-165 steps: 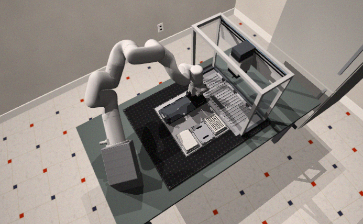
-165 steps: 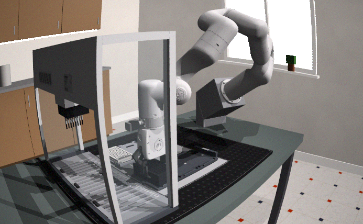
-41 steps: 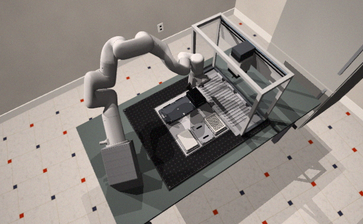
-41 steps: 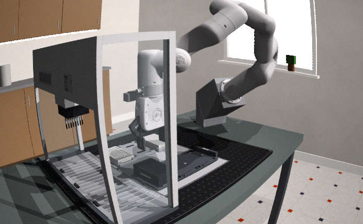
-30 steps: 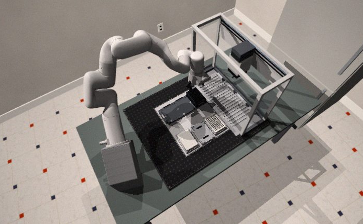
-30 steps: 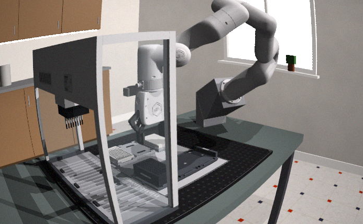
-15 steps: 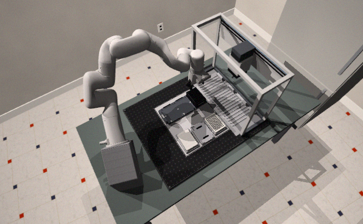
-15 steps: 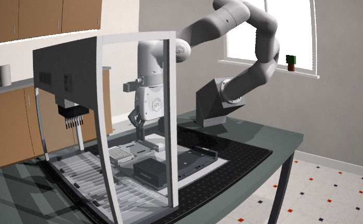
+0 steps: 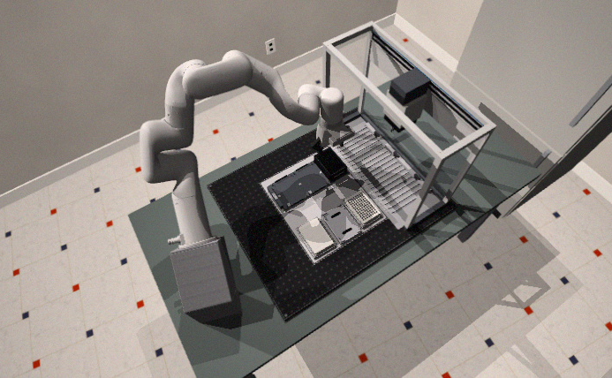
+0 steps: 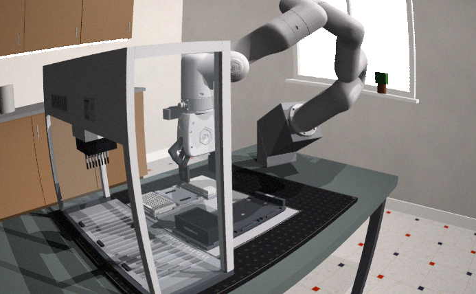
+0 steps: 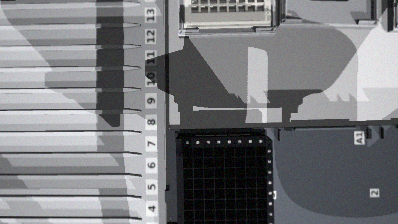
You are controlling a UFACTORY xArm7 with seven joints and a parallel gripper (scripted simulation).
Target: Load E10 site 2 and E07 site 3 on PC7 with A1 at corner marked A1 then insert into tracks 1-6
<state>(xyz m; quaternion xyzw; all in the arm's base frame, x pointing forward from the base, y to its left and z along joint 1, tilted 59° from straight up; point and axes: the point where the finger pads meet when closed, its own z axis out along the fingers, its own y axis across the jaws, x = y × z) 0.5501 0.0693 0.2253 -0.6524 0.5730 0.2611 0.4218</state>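
Right now my hand is 260 mm to the left of the nest S1, 160 mm past it and 160 mm above it. From my hand the other things lie so: white 96-well plate E01: 210 mm to the right, 150 mm below, 60 mm ahead; plate carrier PC7: 150 mm below, 100 mm behind, 10 mm to the right; frame post: 210 mm to the left, 80 mm above, 60 mm ahead.
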